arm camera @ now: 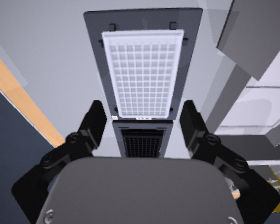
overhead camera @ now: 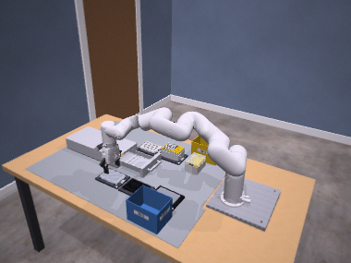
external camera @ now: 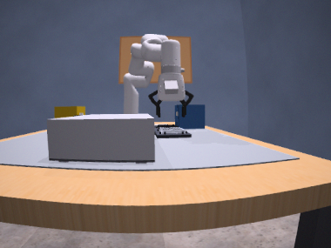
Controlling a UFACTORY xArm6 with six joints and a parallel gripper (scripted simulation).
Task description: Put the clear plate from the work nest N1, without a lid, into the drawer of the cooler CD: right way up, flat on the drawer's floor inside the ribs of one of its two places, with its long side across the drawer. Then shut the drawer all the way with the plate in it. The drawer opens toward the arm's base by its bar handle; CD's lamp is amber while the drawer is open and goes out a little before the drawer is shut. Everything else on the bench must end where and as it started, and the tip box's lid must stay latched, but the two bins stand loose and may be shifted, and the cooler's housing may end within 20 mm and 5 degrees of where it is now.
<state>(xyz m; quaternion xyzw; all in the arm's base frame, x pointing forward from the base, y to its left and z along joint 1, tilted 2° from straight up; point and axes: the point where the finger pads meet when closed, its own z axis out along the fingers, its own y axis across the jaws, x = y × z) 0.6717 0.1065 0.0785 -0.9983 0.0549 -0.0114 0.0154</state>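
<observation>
Now: the clear plate 6 cm below my hand. From my hand the other things lie so: cooler CD: 20 cm to the right, 10 cm ahead, 5 cm below; then work nest N1: 7 cm below; then drawer: 19 cm to the right, 5 cm below, 4 cm behind.
</observation>
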